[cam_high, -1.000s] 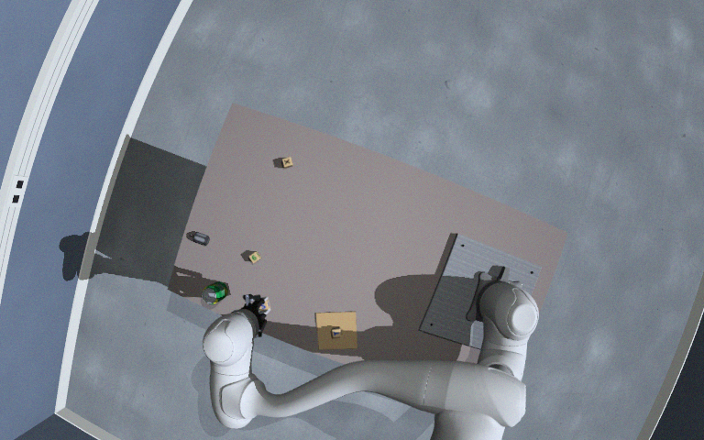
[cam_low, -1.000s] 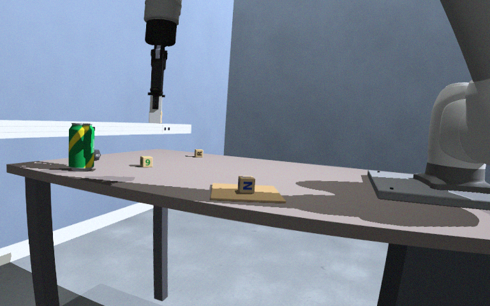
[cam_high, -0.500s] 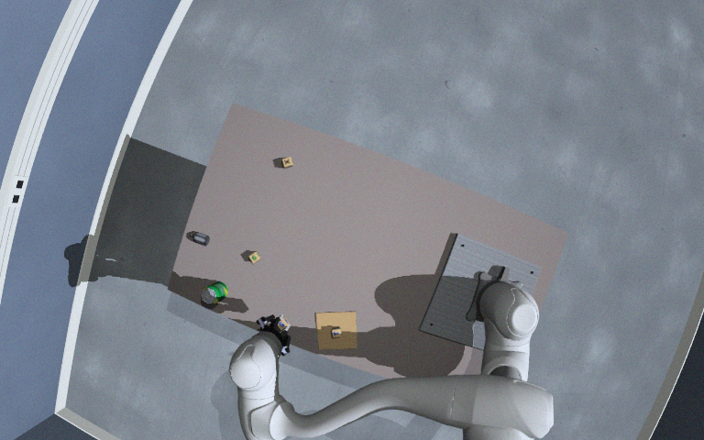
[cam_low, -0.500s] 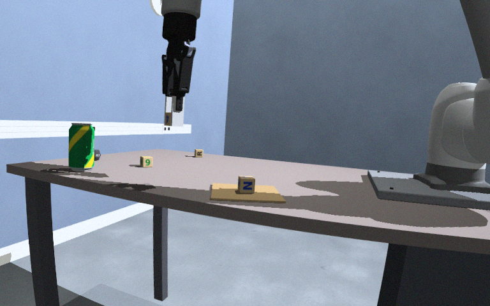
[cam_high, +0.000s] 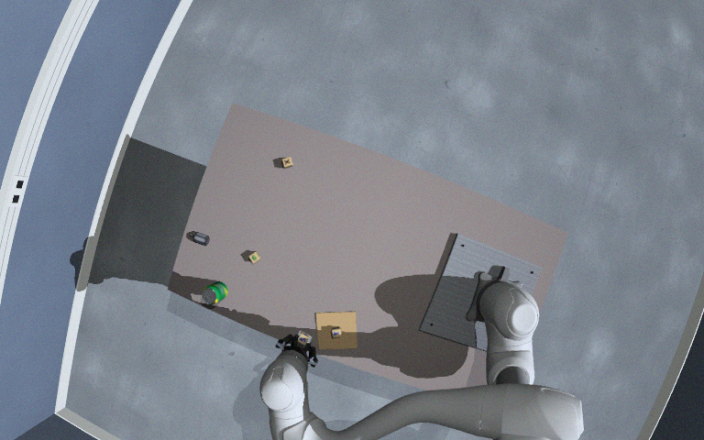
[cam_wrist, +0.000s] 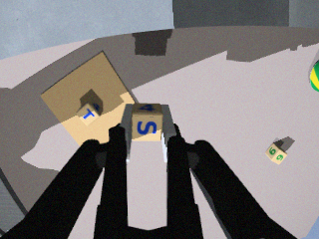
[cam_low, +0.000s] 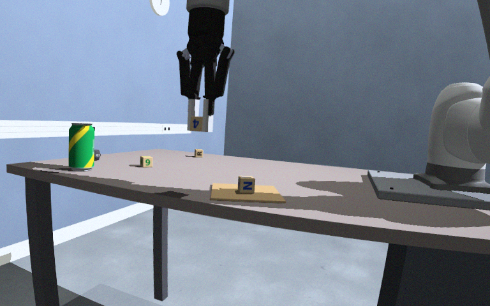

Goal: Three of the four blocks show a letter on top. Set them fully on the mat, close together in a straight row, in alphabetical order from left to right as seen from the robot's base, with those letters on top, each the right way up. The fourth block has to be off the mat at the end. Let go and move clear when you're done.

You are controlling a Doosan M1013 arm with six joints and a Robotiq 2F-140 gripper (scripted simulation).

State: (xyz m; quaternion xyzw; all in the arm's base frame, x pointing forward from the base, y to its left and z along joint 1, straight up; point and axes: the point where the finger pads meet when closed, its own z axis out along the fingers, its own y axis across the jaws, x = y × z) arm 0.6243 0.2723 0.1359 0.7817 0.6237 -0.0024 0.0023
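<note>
My gripper is now 100 mm past the wooden block, 20 mm to the left of it and 130 mm above it. The rest, counted from my hand: yellow can 350 mm ahead, 30 mm to the right, 90 mm below; tan mat 100 mm behind, 20 mm to the right, 150 mm below; small dark object 470 mm ahead, 190 mm to the right, 140 mm below.
</note>
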